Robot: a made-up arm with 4 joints.
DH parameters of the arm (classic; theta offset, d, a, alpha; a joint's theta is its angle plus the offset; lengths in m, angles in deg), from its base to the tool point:
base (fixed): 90 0.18 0 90
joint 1: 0 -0.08 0.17 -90
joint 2: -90 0.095 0.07 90
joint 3: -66.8 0 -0.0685 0
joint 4: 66.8 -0.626 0.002 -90
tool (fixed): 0 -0.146 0 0
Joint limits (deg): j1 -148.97..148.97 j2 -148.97..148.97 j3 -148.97..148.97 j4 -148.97..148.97
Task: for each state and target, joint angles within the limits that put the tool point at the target. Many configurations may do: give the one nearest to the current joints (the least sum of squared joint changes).
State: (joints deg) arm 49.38 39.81 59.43 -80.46
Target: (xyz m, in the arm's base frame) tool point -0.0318 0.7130 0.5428
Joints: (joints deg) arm 31.41 1.60 87.15 -63.70
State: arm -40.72 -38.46 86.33 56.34
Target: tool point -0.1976 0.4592 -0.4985
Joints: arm -71.14 18.33 67.25 77.77
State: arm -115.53 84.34 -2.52 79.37
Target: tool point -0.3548 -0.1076 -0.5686
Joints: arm -102.40 39.36 -13.63 55.77
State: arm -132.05 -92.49 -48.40 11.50
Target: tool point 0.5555 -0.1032 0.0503
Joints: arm -135.26 -80.56 -32.30 42.88
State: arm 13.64 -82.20 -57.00 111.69
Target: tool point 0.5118 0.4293 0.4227
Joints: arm 17.64 -41.43 -50.54 117.78
